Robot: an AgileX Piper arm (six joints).
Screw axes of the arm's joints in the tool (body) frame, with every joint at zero. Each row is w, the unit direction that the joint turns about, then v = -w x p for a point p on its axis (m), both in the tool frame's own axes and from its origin. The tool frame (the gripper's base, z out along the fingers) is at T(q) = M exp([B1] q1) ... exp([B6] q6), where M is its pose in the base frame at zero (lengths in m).
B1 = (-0.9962, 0, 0.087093, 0, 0.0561, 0)
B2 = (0, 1, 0, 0.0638, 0, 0.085)
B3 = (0, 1, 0, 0.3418, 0, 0.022)
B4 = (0, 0, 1, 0, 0, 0)
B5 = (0, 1, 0, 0.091, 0, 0)
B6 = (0, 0, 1, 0, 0, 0)
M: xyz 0.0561 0 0.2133 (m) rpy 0 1.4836 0 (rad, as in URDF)
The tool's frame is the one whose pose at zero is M.
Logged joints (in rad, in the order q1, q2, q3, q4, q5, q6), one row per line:
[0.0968 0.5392 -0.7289 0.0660 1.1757 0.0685]
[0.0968 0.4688 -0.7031 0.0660 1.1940 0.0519]
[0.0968 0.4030 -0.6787 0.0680 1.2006 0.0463]
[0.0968 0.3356 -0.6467 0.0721 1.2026 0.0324]
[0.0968 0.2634 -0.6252 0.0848 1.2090 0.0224]
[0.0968 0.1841 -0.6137 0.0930 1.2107 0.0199]
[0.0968 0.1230 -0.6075 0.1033 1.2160 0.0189]
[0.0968 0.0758 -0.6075 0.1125 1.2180 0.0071]
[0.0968 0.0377 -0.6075 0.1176 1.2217 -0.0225]
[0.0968 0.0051 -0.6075 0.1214 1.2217 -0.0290]
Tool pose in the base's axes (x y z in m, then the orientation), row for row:
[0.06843 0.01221 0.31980 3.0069 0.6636 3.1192]
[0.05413 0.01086 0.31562 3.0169 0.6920 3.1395]
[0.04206 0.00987 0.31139 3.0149 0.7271 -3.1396]
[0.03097 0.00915 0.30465 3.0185 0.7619 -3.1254]
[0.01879 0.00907 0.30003 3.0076 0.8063 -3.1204]
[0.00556 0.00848 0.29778 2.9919 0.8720 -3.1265]
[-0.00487 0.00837 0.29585 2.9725 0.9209 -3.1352]
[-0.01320 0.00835 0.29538 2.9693 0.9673 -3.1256]
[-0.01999 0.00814 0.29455 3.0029 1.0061 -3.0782]
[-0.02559 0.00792 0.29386 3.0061 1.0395 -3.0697]
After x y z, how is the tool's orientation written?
As angles about the fixed x, y, z axes (roll, pitch, yaw), in radians.
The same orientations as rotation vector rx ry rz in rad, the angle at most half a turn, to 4 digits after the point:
[-0.0298 2.4729 0.1572]
[-0.0525 2.4456 0.1517]
[-0.0606 2.4105 0.1538]
[-0.0779 2.3760 0.1542]
[-0.0914 2.3309 0.1670]
[-0.0962 2.2643 0.1778]
[-0.1002 2.2143 0.1912]
[-0.1157 2.1676 0.1964]
[-0.1491 2.1298 0.1853]
[-0.1570 2.0963 0.1856]

